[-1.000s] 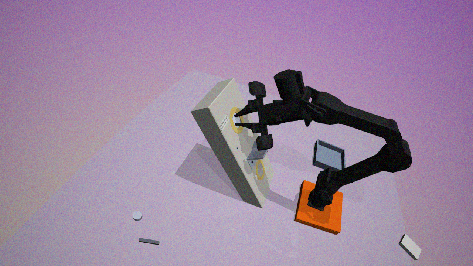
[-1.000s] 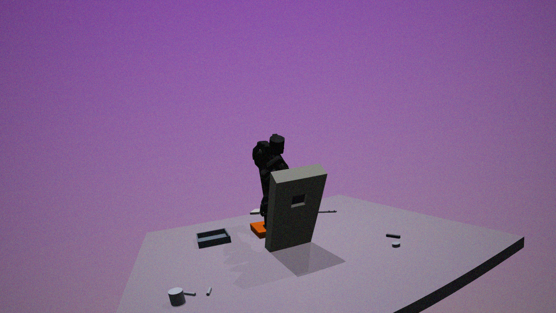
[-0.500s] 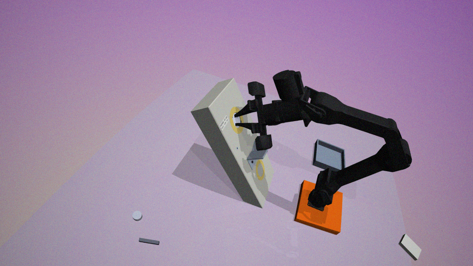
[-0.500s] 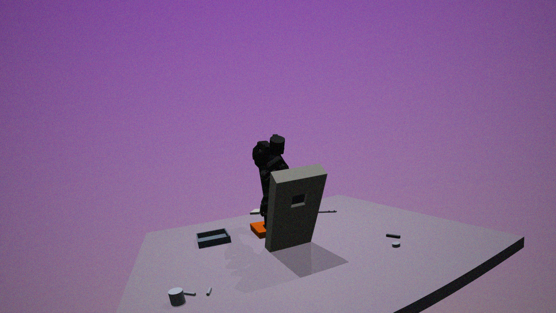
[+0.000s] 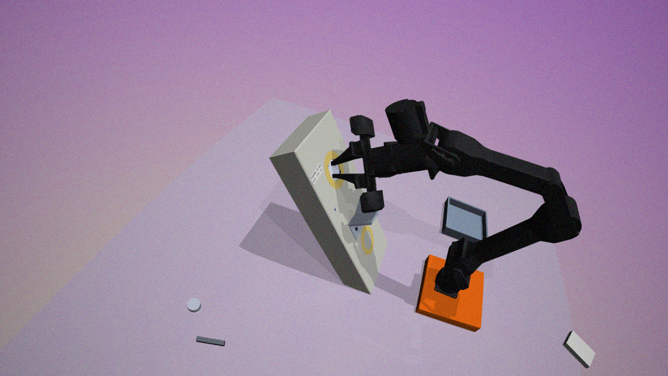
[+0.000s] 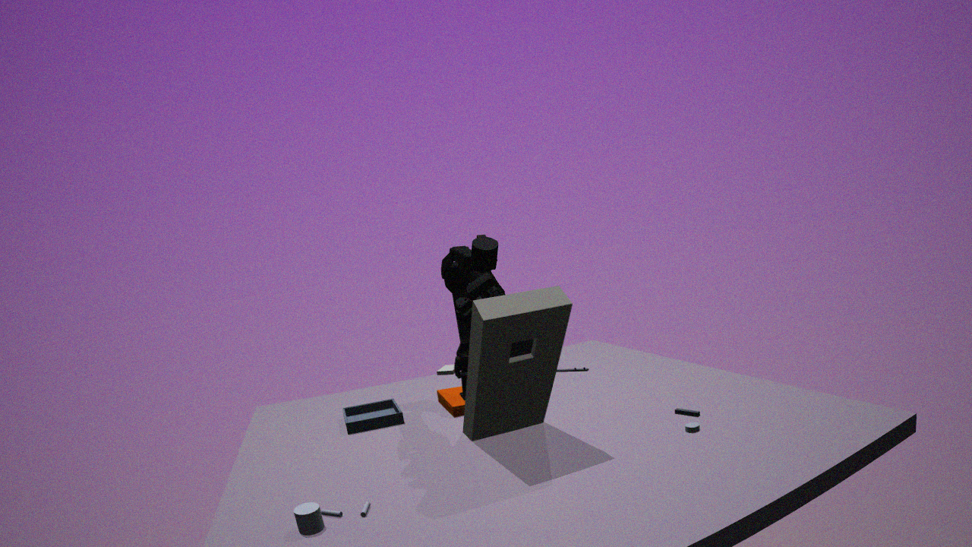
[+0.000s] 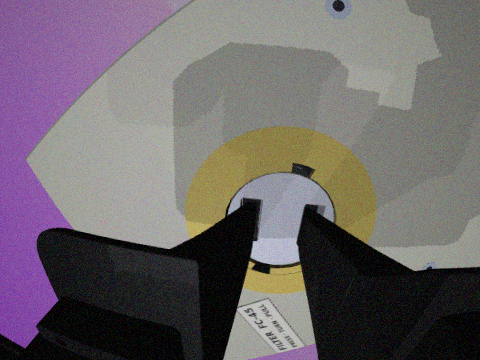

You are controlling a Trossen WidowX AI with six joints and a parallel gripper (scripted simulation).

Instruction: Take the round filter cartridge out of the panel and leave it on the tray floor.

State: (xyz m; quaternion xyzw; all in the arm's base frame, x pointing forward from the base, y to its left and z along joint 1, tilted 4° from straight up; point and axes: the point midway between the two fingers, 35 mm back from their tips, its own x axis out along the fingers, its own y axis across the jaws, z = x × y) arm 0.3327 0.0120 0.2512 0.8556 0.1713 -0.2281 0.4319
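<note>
Now: the grey round filter cartridge 10 mm ahead of my gripper tip and 10 mm below it. Round my gripper tip: service panel 40 mm behind, 80 mm below; dark bar 70 mm ahead, 360 mm to the left, 240 mm below; shelf 90 mm behind, 10 mm to the right, 90 mm below.
</note>
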